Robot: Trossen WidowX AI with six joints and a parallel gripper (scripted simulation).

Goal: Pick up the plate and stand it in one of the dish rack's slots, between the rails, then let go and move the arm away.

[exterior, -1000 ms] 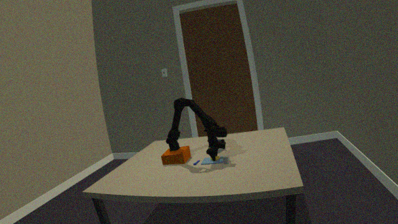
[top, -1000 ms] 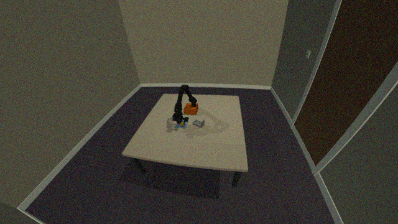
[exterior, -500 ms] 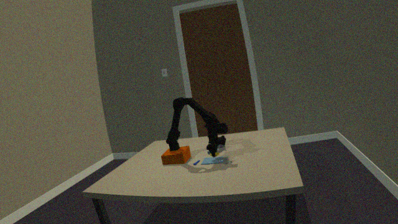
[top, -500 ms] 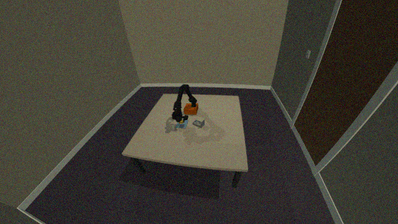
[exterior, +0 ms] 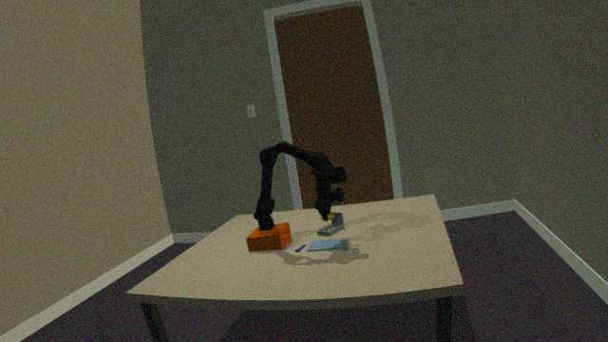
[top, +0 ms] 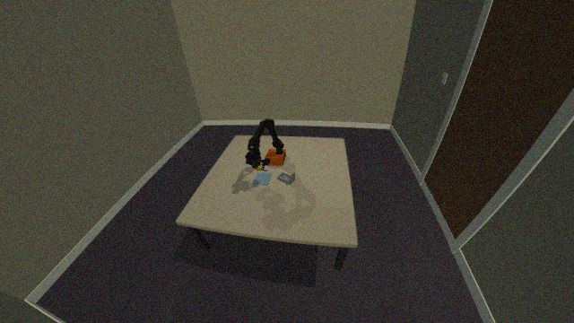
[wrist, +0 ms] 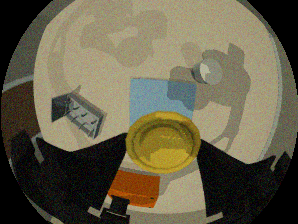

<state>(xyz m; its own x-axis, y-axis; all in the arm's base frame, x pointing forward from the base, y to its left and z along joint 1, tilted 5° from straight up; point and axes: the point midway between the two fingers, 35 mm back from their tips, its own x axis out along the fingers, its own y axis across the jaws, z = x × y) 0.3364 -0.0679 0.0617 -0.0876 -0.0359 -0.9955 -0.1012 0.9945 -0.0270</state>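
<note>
My gripper tip is 6 cm past the grey dish rack, 21 cm to the right of it and 10 cm above it. Also, from my gripper tip: blue spoon (13 cm behind, 4 cm to the right, 12 cm below); yellow plate (1 cm above); light blue mat (2 cm behind, 12 cm below).
</note>
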